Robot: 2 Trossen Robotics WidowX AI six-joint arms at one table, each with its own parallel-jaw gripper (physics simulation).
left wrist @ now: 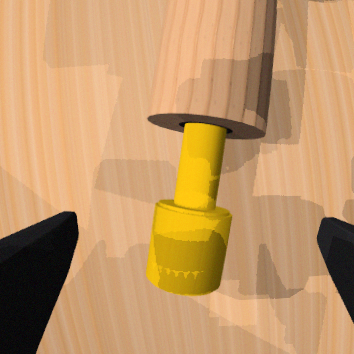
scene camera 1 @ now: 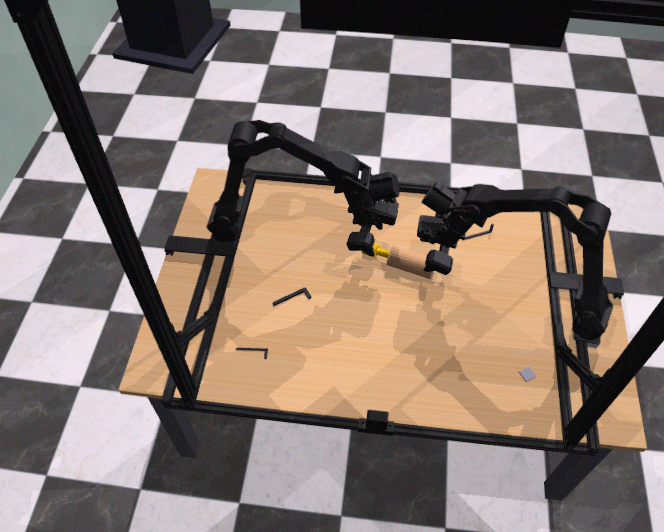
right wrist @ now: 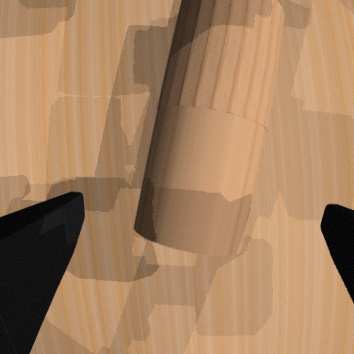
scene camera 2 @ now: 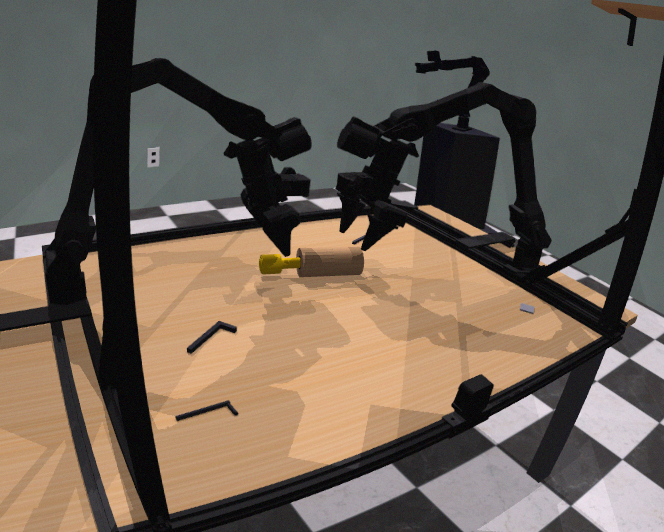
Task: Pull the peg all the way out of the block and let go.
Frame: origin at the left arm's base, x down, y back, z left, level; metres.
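Where they show: left gripper, between the fingertips: [left wrist: 202,227] [scene camera 1: 376,242] [scene camera 2: 279,246]; right gripper, between the fingertips: [scene camera 1: 428,256] [right wrist: 207,211] [scene camera 2: 351,241]; left arm's base, origin of its link: [scene camera 1: 224,235] [scene camera 2: 67,299]; right arm's base, origin of its link: [scene camera 1: 586,331] [scene camera 2: 525,264].
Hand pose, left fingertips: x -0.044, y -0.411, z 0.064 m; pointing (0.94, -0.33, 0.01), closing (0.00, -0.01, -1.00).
Things, the pixels of their centre, and the offset from my left fingertips. "pt": a spot on its surface instead.
- tan cylindrical wooden block, middle of its body: [right wrist: 211,118] [left wrist: 220,13] [scene camera 2: 329,261] [scene camera 1: 411,262] dx +0.035, dy -0.100, dz -0.009 m
- yellow peg, middle of its body: [left wrist: 201,155] [scene camera 2: 292,263] [scene camera 1: 385,253] dx +0.036, dy -0.027, dz -0.002 m
- bar, middle of its body: [scene camera 2: 363,232] [scene camera 1: 478,231] dx +0.047, dy -0.252, dz +0.157 m
- small grey tile, middle of its body: [scene camera 2: 527,308] [scene camera 1: 527,374] dx +0.061, dy -0.440, dz -0.236 m
- black box, a spot on its surface: [scene camera 2: 472,393] [scene camera 1: 367,419] pt dx +0.011, dy -0.108, dz -0.479 m
A tan cylindrical wooden block [scene camera 1: 407,262] [scene camera 2: 332,261] [left wrist: 215,65] [right wrist: 205,150] lies on its side on the table. A yellow peg [scene camera 1: 382,251] [scene camera 2: 271,263] [left wrist: 189,247] sticks out of the hole at its left end; the thin shaft partly shows and the thick head is outside. My left gripper [scene camera 1: 362,244] [scene camera 2: 285,246] [left wrist: 202,227] is open at the peg's head, which shows between the fingers in the left wrist view with gaps on both sides. My right gripper [scene camera 1: 438,262] [scene camera 2: 354,239] [right wrist: 207,211] is open above the block's other end, which shows between its fingers.
Two black L-shaped bars [scene camera 1: 290,295] [scene camera 2: 207,410] lie at the left of the table. Another bar [scene camera 1: 477,233] [scene camera 2: 359,239] lies behind the right gripper. A small grey tile [scene camera 1: 527,374] [scene camera 2: 527,308] lies at the right. A black box [scene camera 1: 377,420] [scene camera 2: 472,393] sits on the front rail.
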